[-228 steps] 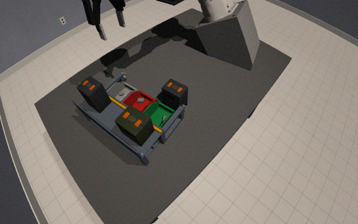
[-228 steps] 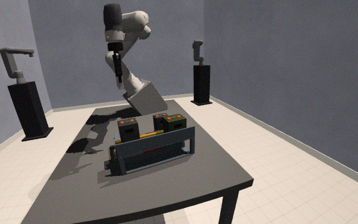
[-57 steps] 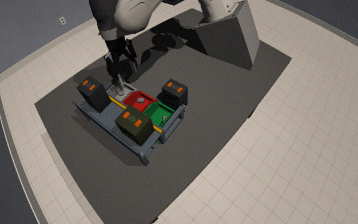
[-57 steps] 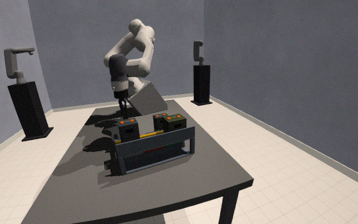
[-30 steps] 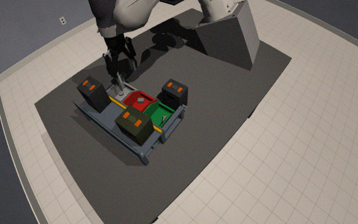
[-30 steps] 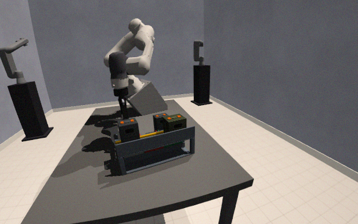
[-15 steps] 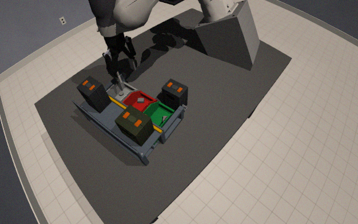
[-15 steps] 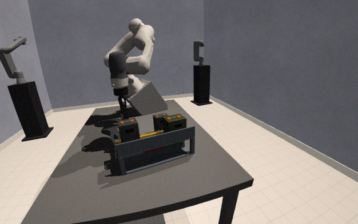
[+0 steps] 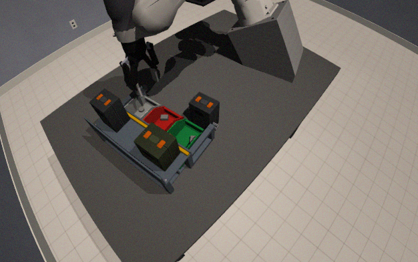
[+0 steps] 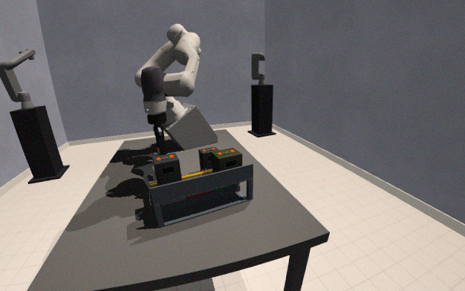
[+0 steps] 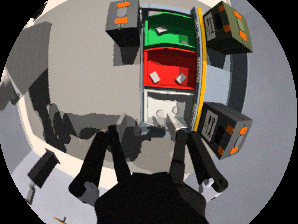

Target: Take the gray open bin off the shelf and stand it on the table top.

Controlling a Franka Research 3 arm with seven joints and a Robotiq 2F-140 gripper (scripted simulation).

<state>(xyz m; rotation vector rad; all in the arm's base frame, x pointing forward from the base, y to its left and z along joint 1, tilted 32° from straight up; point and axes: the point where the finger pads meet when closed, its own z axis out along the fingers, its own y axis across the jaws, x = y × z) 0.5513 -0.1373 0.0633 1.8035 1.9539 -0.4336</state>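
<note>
The gray open bin is 110 mm below my hand and 80 mm ahead of it. Round my hand: red bin (120 mm to the left, 110 mm below, 70 mm ahead); green bin (230 mm to the left, 110 mm below, 70 mm ahead); yellow rail (130 mm ahead, 120 mm to the left, 40 mm below).
</note>
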